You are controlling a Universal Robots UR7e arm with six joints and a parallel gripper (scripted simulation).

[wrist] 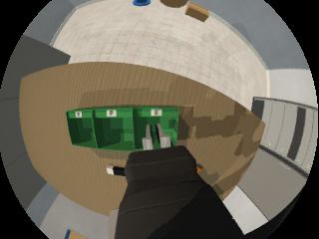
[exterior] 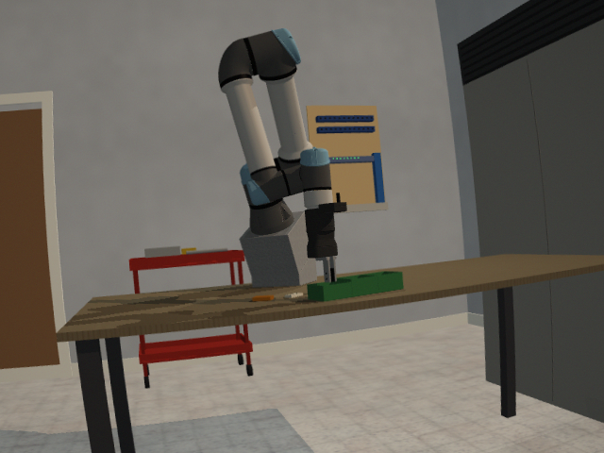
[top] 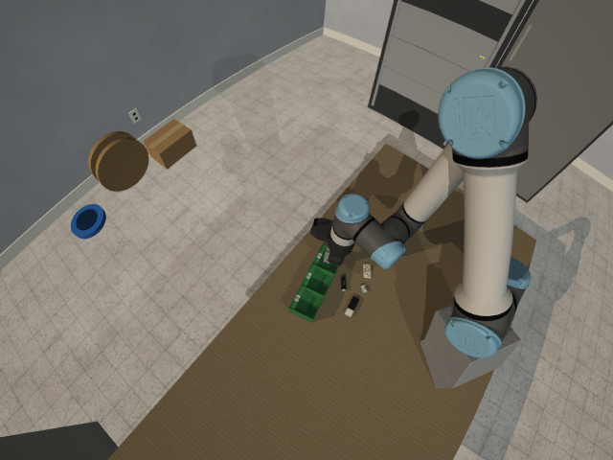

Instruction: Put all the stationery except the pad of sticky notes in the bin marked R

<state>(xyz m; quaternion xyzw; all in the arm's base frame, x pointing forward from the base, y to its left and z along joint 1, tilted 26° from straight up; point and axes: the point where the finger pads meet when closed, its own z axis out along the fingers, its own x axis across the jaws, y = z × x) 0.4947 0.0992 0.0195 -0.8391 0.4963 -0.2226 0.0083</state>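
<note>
Right now the row of three bins is 7 cm to the left of my hand, 4 cm below it and 3 cm behind it. From my hand the other things lie so: beige dotted tile 12 cm behind, 8 cm to the right, 5 cm below; black stick 9 cm behind, 5 cm below, 1 cm to the left; small grey piece 15 cm behind, 5 cm below, 3 cm to the right.
</note>
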